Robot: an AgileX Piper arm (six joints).
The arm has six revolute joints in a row. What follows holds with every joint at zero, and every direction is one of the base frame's. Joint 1 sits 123 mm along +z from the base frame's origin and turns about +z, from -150 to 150 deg. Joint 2 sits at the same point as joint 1 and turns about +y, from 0 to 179.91 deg. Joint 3 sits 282.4 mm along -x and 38.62 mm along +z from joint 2 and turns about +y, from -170 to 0 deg. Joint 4 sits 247.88 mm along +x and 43.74 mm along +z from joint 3 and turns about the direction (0.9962, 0, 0.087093), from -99.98 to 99.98 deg. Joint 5 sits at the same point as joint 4 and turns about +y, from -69.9 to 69.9 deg. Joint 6 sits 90.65 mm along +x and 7.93 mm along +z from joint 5 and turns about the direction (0.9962, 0, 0.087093), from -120 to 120 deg. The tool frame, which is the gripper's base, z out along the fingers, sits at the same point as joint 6; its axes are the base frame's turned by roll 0, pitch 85.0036 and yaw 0 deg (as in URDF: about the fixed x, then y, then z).
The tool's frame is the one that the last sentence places.
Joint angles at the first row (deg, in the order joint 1, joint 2, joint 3, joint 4, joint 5, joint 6):
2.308, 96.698, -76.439, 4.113, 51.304, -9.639
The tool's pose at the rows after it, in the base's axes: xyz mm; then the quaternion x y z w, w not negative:
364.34 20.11 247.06 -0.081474 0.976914 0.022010 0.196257
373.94 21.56 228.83 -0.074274 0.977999 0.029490 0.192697
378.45 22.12 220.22 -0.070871 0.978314 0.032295 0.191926
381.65 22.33 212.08 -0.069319 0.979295 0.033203 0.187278
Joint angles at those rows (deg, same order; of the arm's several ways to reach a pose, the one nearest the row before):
2.307, 99.880, -75.230, 4.609, 47.903, -9.640
2.308, 102.880, -75.113, 5.757, 45.247, -9.639
2.308, 104.317, -75.115, 6.239, 43.918, -9.638
2.307, 105.609, -75.114, 6.406, 43.172, -9.640

